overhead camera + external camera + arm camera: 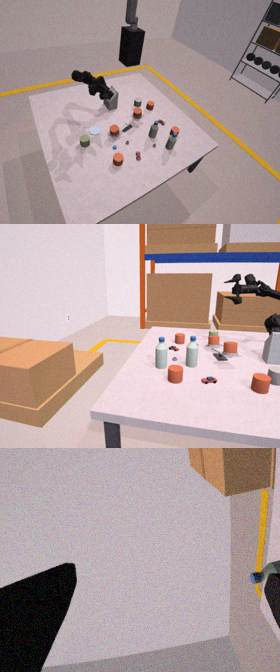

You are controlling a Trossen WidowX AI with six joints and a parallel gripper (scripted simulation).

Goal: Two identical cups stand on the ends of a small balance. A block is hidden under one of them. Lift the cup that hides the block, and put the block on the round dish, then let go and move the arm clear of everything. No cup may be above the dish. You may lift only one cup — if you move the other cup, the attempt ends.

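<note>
My gripper tip is 40 mm short of the grey block, 40 mm to the right of it and 360 mm above it. Also, from my gripper tip: small blue disc 150 mm ahead, 20 mm to the right, 390 mm below; pale round dish 80 mm behind, 70 mm to the right, 390 mm below; green cylinder 210 mm to the right, 360 mm below.
</note>
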